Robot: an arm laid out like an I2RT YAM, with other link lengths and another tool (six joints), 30 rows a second.
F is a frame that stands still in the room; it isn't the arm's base.
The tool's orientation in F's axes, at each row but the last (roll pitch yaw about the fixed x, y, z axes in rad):
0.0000 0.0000 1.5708
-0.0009 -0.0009 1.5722
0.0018 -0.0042 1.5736
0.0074 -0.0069 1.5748
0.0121 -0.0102 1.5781
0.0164 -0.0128 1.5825
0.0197 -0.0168 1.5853
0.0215 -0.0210 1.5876
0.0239 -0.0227 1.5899
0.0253 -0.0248 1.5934
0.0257 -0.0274 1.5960
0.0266 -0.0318 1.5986
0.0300 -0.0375 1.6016
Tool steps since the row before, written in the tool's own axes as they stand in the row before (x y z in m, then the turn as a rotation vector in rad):
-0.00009 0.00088 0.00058 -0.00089 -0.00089 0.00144
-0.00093 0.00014 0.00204 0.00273 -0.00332 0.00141
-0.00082 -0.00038 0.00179 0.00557 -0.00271 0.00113
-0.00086 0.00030 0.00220 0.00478 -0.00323 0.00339
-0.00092 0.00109 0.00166 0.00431 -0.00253 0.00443
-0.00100 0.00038 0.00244 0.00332 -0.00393 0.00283
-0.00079 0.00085 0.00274 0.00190 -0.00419 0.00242
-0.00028 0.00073 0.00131 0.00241 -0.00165 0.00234
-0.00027 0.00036 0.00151 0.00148 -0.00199 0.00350
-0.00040 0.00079 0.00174 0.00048 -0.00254 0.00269
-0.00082 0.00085 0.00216 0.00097 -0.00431 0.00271
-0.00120 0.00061 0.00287 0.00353 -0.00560 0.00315
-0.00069 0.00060 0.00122 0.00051 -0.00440 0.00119
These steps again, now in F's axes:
-0.00088 -0.00009 0.00058 0.00089 -0.00089 0.00144
-0.00014 -0.00093 0.00204 0.00331 0.00273 0.00142
0.00039 -0.00083 0.00179 0.00270 0.00557 0.00115
-0.00028 -0.00088 0.00220 0.00324 0.00477 0.00340
-0.00106 -0.00094 0.00166 0.00255 0.00428 0.00444
-0.00033 -0.00104 0.00243 0.00394 0.00333 0.00281
-0.00078 -0.00085 0.00274 0.00421 0.00192 0.00237
-0.00070 -0.00032 0.00132 0.00166 0.00239 0.00235
-0.00032 -0.00031 0.00151 0.00205 0.00144 0.00348
-0.00074 -0.00046 0.00175 0.00260 0.00047 0.00264
-0.00077 -0.00090 0.00216 0.00435 0.00101 0.00262
-0.00050 -0.00131 0.00285 0.00558 0.00359 0.00311
-0.00054 -0.00075 0.00121 0.00442 0.00061 0.00108

